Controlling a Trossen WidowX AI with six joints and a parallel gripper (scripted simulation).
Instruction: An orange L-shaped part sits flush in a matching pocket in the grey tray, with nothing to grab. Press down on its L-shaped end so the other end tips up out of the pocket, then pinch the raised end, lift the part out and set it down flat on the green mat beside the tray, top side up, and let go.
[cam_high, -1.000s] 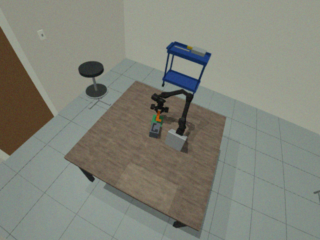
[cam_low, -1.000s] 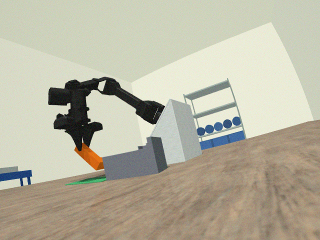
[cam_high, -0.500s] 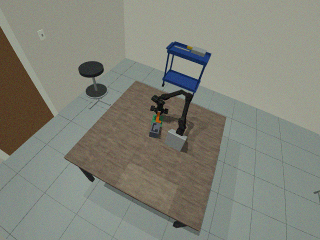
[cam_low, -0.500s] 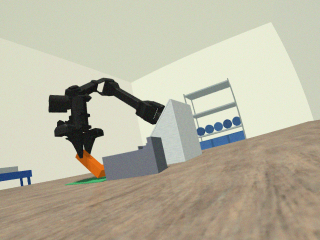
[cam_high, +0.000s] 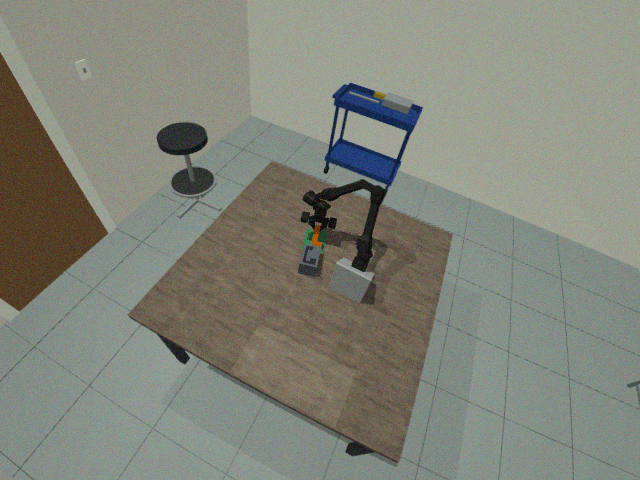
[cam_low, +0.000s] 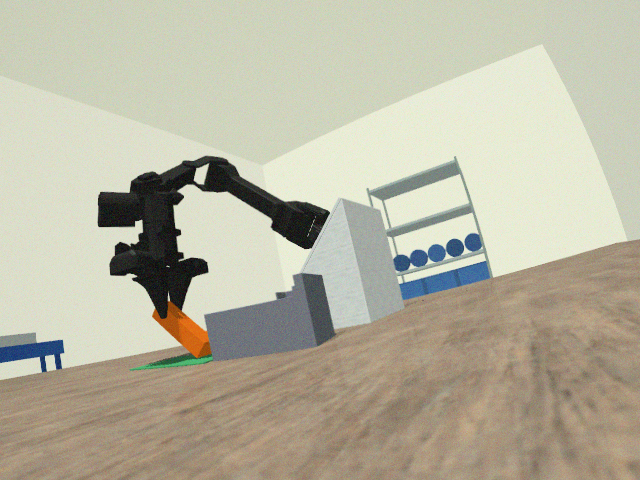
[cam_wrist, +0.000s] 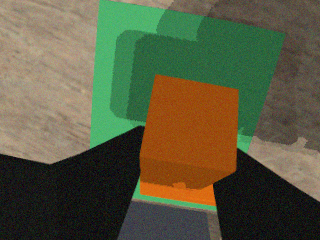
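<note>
Now: gripper tip 3 cm to the right of the orange L-shaped part, 3 cm past it and 3 cm above it. From my gripper tip the other things lie so: green mat 9 cm below, 2 cm to the left, 1 cm behind.
</note>
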